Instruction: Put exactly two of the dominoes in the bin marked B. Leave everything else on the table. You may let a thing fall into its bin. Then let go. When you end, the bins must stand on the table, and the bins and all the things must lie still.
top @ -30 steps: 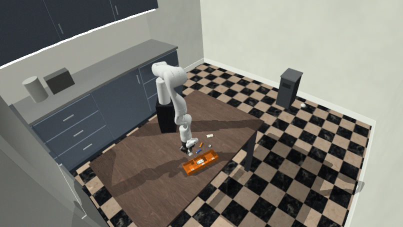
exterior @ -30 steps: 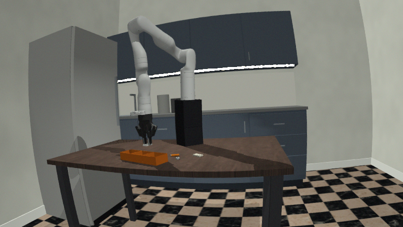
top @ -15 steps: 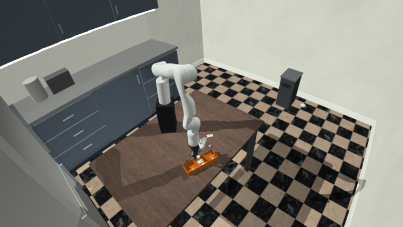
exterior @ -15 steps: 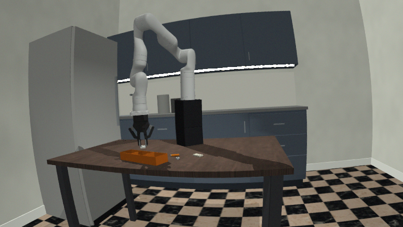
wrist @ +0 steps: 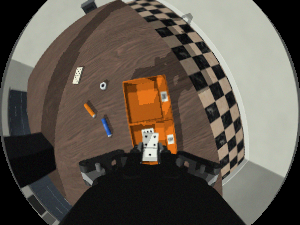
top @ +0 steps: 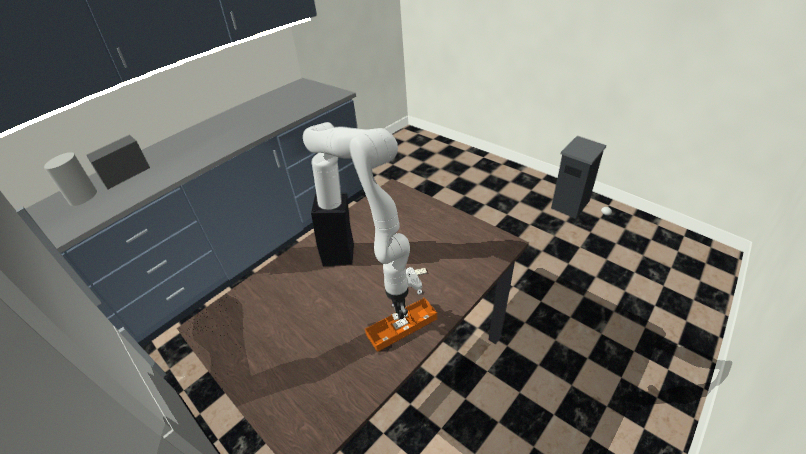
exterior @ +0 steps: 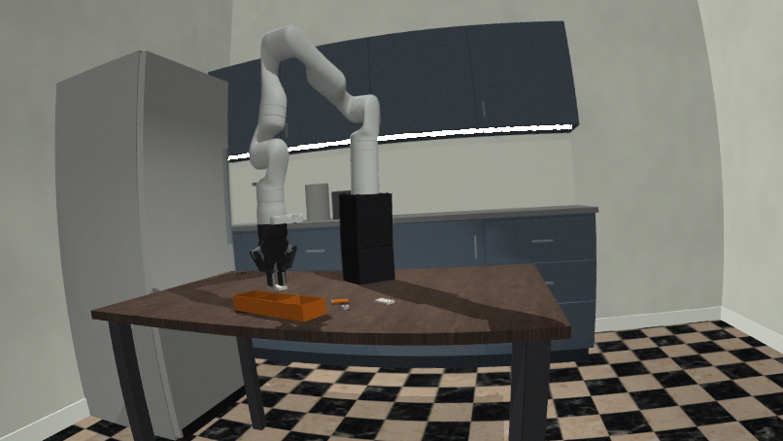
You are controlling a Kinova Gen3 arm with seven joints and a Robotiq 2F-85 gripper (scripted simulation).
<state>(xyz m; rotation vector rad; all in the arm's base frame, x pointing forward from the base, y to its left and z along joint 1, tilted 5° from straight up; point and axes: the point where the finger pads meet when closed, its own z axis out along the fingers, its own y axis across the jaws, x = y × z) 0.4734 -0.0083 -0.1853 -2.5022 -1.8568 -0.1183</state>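
The orange bin tray lies 6 cm below my hand and 1 cm ahead of it. The rest, counted from my hand: blue marker 9 cm behind, 8 cm below, 5 cm to the left; then small nut 15 cm to the left, 8 cm below, 8 cm behind; then orange marker 13 cm behind, 10 cm to the left, 8 cm below.
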